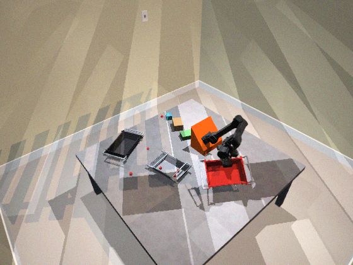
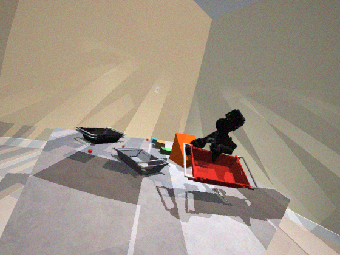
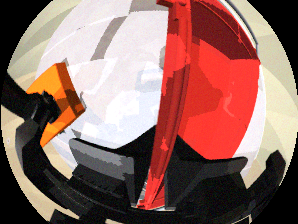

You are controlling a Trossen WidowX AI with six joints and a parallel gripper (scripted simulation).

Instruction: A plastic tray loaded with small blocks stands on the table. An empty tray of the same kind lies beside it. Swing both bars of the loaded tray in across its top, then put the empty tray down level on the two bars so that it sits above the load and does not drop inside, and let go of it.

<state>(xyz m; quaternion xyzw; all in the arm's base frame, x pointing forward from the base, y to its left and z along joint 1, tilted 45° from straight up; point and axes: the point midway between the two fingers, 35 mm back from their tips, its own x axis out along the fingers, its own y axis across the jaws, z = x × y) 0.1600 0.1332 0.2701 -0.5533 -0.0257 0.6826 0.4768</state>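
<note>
The red tray lies 5 cm ahead of my gripper tip and 6 cm to the left of it. The rest, counted from my gripper tip: green block: 19 cm behind, 49 cm to the right, 13 cm below; tan block: 22 cm behind, 65 cm to the right, 12 cm below; cyan block: 26 cm behind, 81 cm to the right, 13 cm below.
</note>
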